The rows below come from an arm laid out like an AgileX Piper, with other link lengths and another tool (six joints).
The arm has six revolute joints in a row. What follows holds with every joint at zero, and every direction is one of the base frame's. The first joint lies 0.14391 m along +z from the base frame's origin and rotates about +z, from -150.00 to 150.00 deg. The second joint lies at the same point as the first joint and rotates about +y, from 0.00 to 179.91 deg. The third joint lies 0.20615 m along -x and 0.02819 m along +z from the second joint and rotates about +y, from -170.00 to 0.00 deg. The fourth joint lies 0.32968 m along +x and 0.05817 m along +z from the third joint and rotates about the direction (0.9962, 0, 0.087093), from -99.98 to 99.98 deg. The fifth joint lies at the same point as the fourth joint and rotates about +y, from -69.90 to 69.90 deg. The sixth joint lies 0.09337 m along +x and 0.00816 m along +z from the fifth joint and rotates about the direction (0.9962, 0, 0.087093), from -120.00 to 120.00 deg. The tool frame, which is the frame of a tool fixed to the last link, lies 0.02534 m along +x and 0.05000 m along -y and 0.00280 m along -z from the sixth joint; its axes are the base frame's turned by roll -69.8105, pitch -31.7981 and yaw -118.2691 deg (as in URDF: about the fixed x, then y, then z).
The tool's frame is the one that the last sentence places.
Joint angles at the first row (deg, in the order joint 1, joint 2, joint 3, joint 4, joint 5, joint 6):
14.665, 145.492, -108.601, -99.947, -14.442, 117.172
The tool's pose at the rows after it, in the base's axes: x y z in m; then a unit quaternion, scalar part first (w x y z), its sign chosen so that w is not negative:
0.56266, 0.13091, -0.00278, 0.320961, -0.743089, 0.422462, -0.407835
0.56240, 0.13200, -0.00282, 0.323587, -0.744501, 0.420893, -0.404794
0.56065, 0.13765, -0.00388, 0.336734, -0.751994, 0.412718, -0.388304
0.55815, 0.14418, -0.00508, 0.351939, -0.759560, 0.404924, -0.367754
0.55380, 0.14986, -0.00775, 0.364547, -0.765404, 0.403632, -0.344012
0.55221, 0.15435, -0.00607, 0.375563, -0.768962, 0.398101, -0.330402
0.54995, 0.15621, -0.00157, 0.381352, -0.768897, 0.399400, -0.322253
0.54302, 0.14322, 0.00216, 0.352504, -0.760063, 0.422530, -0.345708
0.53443, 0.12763, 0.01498, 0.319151, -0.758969, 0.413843, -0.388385
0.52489, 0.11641, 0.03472, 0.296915, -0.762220, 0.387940, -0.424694
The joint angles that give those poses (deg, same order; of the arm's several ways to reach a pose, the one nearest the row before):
14.666, 145.631, -108.599, -99.943, -14.442, 117.150
14.665, 145.614, -108.601, -99.948, -14.966, 117.156
14.665, 145.613, -108.600, -99.946, -17.696, 117.154
14.665, 145.613, -108.599, -99.946, -20.867, 117.425
14.665, 145.478, -108.203, -99.949, -23.770, 118.430
14.665, 145.247, -108.200, -99.948, -25.935, 118.710
14.666, 144.157, -107.339, -99.947, -26.934, 119.419
14.664, 140.629, -102.601, -99.949, -21.828, 119.945
14.666, 135.312, -96.238, -99.946, -16.413, 116.256
14.665, 129.313, -90.041, -99.945, -13.134, 111.493

